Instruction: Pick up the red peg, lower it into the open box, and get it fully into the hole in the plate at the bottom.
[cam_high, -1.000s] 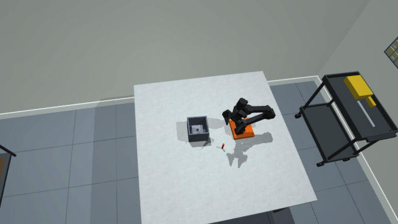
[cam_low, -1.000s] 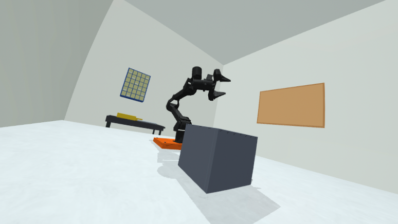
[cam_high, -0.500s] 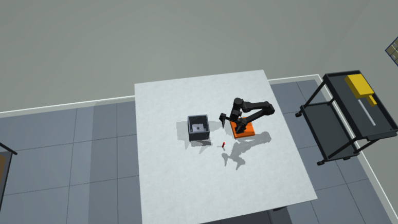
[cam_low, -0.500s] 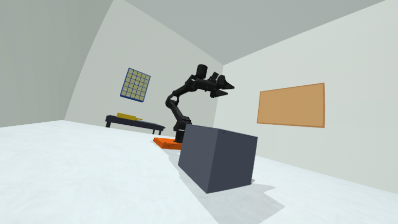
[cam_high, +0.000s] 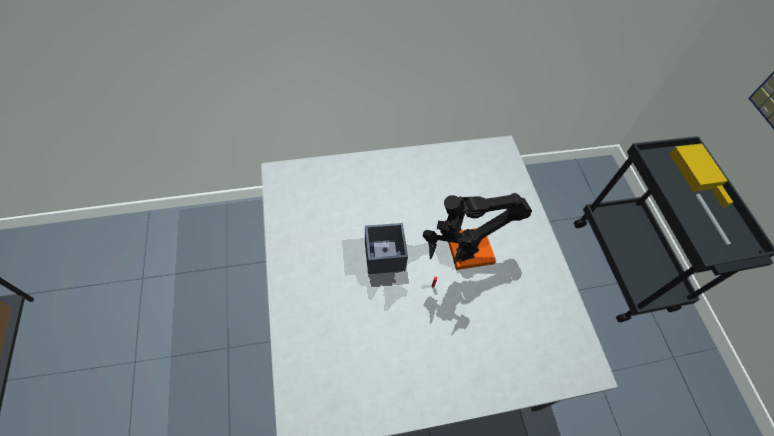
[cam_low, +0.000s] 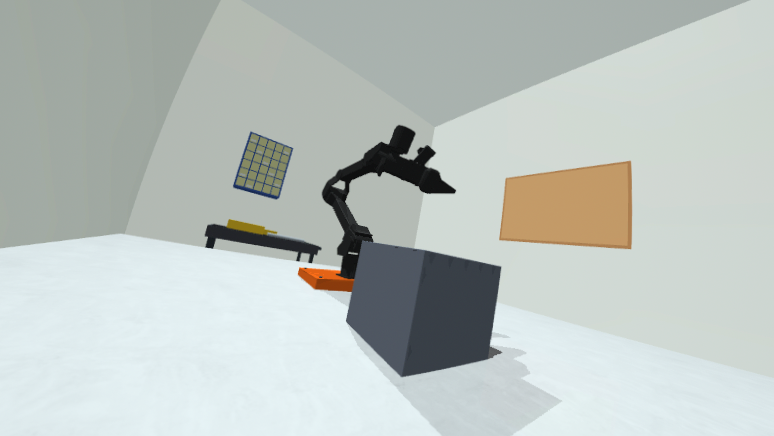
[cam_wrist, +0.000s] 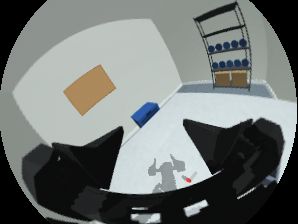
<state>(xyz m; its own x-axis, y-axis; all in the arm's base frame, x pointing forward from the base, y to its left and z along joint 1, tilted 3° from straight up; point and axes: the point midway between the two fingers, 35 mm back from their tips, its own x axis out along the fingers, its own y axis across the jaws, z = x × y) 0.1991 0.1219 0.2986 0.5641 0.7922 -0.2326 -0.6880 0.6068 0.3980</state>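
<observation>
Now: the red peg 3 cm behind my gripper tip, 4 cm to the right of it and 29 cm below it. Round my gripper tip: grey plate (13 cm ahead, 23 cm to the right, 29 cm below).
</observation>
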